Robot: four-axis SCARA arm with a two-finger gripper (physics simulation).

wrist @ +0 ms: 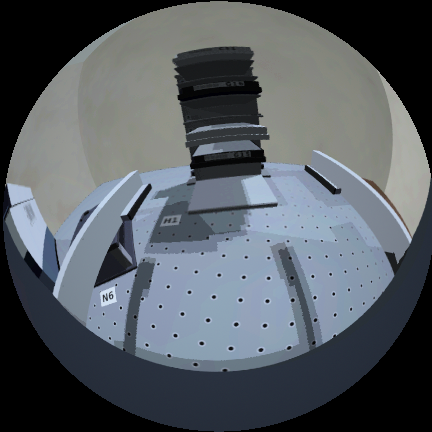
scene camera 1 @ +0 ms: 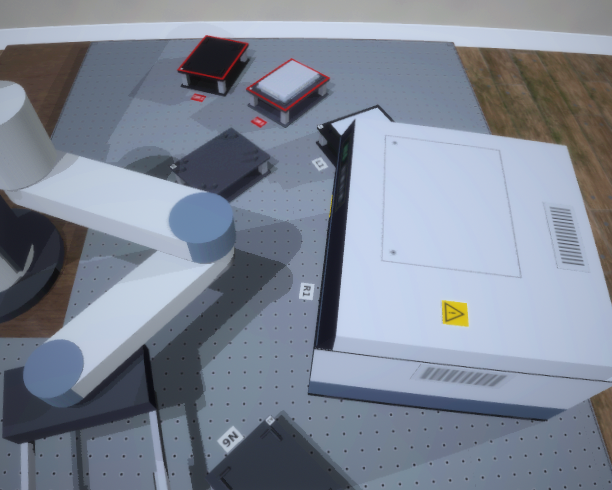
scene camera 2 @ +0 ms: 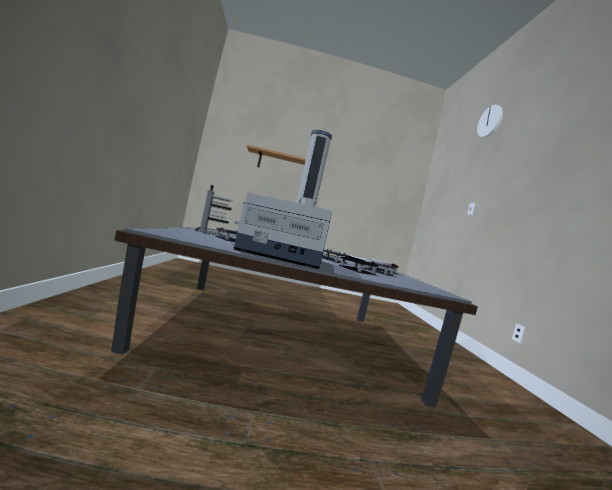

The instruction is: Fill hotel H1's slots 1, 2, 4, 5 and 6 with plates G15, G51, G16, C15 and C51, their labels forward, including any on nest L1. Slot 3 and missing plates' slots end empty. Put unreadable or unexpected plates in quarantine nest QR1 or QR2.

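Frame: origin at the arm's base, x right, y up, z back, level; metres.
Seen in the pictures: gripper, between the fingertips: (wrist: 229, 161) (scene camera 2: 235, 222).
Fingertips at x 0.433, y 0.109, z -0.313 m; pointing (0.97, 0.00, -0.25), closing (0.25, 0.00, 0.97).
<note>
Offsets run from my fingertips to a thing's top centre.
Hotel H1 (wrist: 222, 110) (scene camera 2: 206, 210) stands upright ahead in the wrist view. From the bottom it holds a black plate {dz -0.021, dx +0.104, dy -0.002 m} (wrist: 228, 157) whose label seems to read G15, a pale plate {dz -0.019, dx +0.096, dy +0.026 m} (wrist: 227, 134) with no readable label, black plate G16 {dz -0.020, dx +0.104, dy +0.082 m} (wrist: 220, 90), and a dark plate {dz -0.020, dx +0.104, dy +0.138 m} (wrist: 215, 54) at the top, its label seemingly C51. Bare shelf levels show between them. My gripper (wrist: 229, 161) is open and empty, in front of H1 and apart from it. One red-edged quarantine nest {dz -0.063, dx -0.997, dy -0.040 m} (scene camera 1: 214, 57) is empty; the other {dz -0.246, dx -0.885, dy -0.040 m} (scene camera 1: 284, 108) bears a white plate {dz -0.246, dx -0.885, dy -0.032 m} (scene camera 1: 289, 80). Nest L1 {dz -0.403, dx -0.719, dy -0.036 m} (scene camera 1: 331, 138) shows a white top, partly hidden.
The large white device {dz -0.476, dx -0.329, dy +0.148 m} (scene camera 1: 449, 204) (scene camera 2: 286, 219) at R1 stands beside the arm (scene camera 1: 127, 204). Nest N6 {dz -0.214, dx -0.041, dy -0.040 m} (scene camera 1: 286, 456) (wrist: 125, 245) is bare where it shows, left of H1 in the wrist view. Another dark nest {dz -0.104, dx -0.634, dy -0.036 m} (scene camera 1: 222, 160) stands behind the arm, its label hidden.
</note>
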